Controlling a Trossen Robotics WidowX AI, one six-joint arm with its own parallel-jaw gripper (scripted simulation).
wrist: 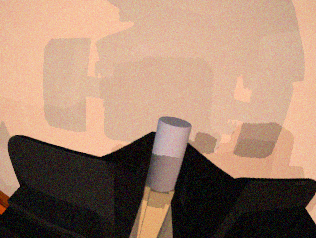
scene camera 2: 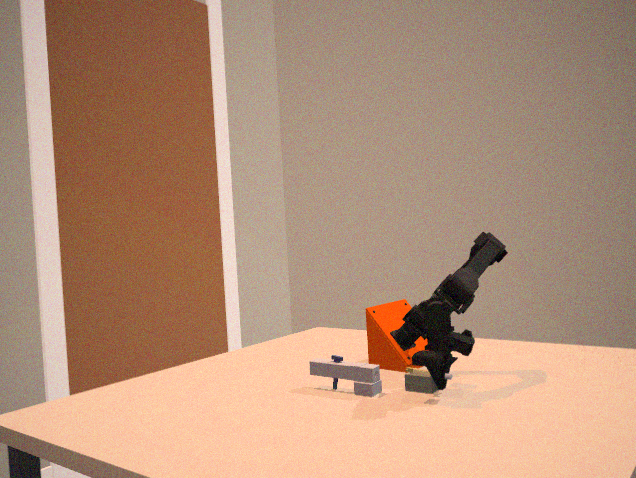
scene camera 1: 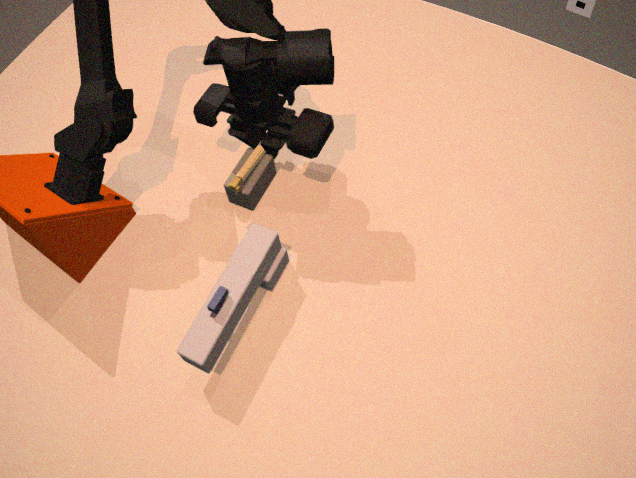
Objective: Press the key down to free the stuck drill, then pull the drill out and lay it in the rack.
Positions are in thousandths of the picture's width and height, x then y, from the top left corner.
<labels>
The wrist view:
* my gripper: 521,590
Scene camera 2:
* my gripper: 696,815
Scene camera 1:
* my gripper: 427,325
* long grey housing: 406,547
</labels>
